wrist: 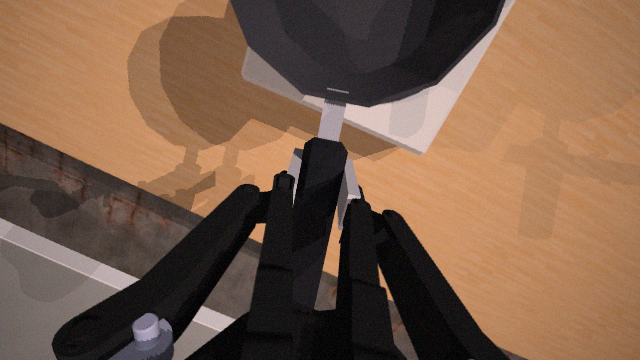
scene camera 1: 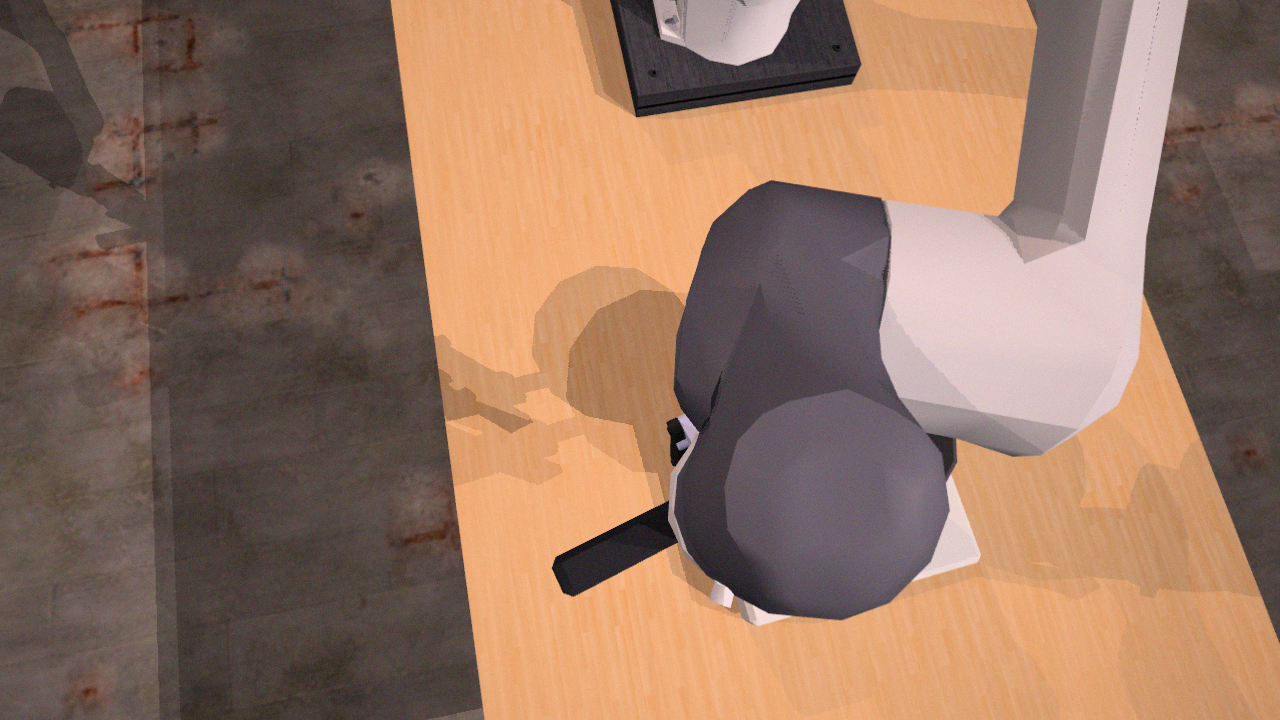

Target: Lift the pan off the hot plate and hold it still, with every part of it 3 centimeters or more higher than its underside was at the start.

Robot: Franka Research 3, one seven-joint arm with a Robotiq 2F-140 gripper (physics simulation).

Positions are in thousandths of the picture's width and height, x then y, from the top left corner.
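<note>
I can see my gripper (wrist: 501,468). With it in the scene are a white hot plate (scene camera 1: 748,760) and a dark round pan (scene camera 1: 459,785), and I find that same dark round pan (wrist: 573,168) in my wrist view as well.
</note>
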